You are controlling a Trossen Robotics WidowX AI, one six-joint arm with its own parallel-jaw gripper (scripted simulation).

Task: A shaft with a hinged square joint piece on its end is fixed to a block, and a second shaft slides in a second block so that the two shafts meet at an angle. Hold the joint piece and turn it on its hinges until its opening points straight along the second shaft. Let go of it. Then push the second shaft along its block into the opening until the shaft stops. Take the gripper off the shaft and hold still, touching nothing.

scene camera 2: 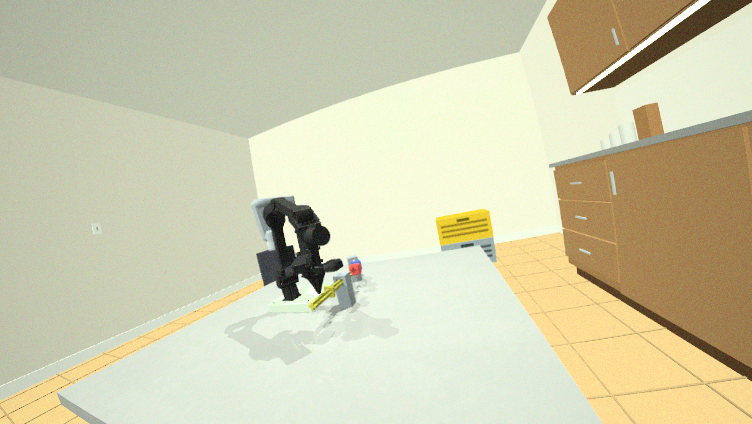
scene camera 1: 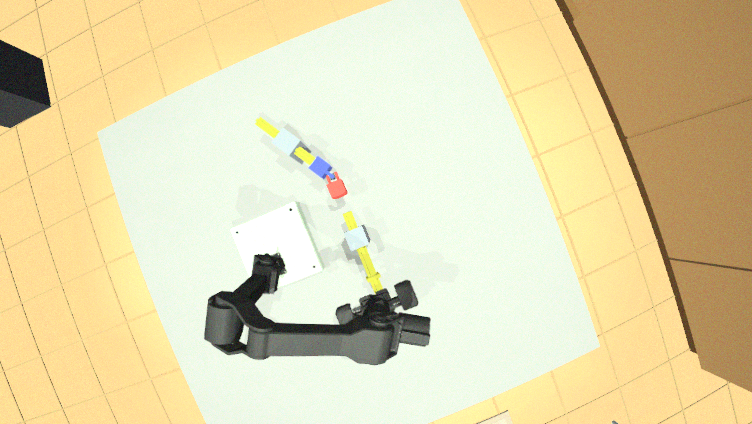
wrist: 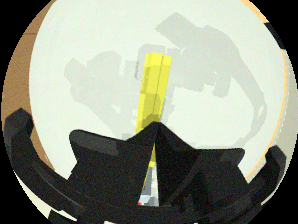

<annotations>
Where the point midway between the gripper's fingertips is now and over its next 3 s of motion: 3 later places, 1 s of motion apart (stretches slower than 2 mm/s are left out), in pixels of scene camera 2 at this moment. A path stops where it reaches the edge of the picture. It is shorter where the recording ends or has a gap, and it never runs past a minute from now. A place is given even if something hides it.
My gripper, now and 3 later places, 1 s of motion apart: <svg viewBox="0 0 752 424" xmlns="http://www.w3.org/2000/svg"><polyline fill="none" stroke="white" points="319,293 316,282 315,261 342,259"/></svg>
</annotations>
